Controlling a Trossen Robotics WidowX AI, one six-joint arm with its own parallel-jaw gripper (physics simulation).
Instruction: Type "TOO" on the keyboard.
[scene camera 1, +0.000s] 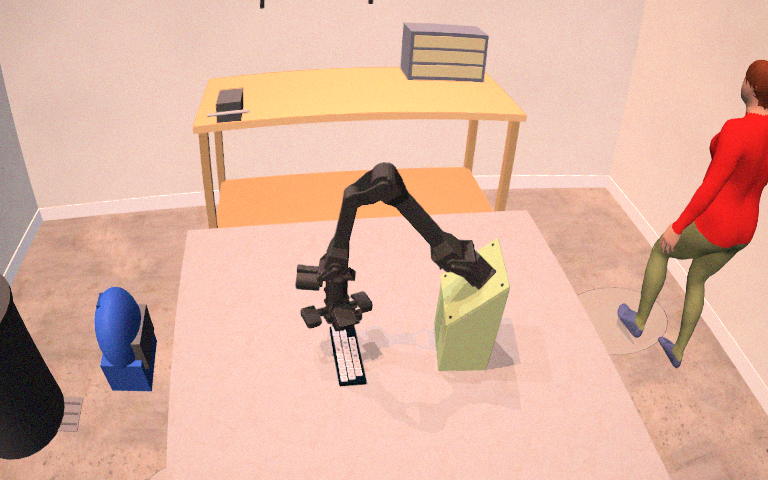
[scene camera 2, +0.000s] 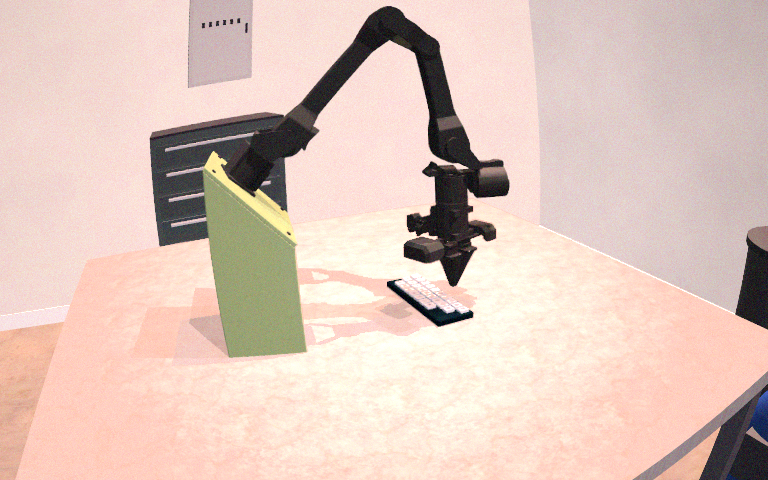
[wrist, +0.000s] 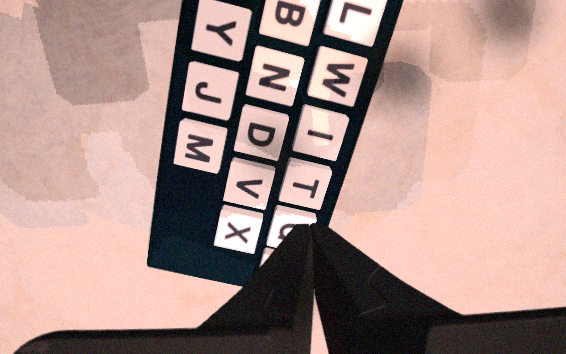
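Pixels of known places: gripper, fingertip midpoint: (scene camera 1: 336, 330) (scene camera 2: 453, 286) (wrist: 309, 236); arm's base, link origin: (scene camera 1: 482, 275) (scene camera 2: 236, 180).
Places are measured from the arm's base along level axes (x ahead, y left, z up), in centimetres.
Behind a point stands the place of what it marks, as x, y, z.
Note:
The keyboard (scene camera 1: 346, 356) {31.9, -11.3, -25.7} (scene camera 2: 430, 300) {29.6, -14.5, -25.8} (wrist: 190, 215) {26.6, -19.2, -26.0} is a dark board with white letter keys and lies flat on the table. In the wrist view, the T key (wrist: 306, 185) {31.4, -18.1, -25.4} shows in the right-hand row, between the I key (wrist: 320, 133) {32.0, -16.1, -25.4} and a partly hidden key (wrist: 283, 231) {30.3, -20.0, -25.4} whose letter is unclear. The O key does not show in the wrist view; letters are too small to read in the scene views. My gripper (scene camera 2: 453, 284) {31.3, -18.5, -22.5} (wrist: 309, 236) {31.3, -18.5, -22.5} is shut and empty, pointing down. Its tips hang a little above the keyboard and overlap the partly hidden key in the wrist view.
The arm's green angled pedestal (scene camera 1: 470, 333) {6.4, 6.9, -11.7} (scene camera 2: 257, 288) {-3.2, -9.7, -15.1} stands on the table (scene camera 1: 254, 424) {64.2, -0.2, -27.0} (scene camera 2: 368, 418) {-3.3, -34.3, -27.1} beside the keyboard. A wooden bench (scene camera 1: 339, 93) with a drawer unit (scene camera 1: 447, 55) stands behind the table. A person in red (scene camera 1: 730, 181) stands at the right.

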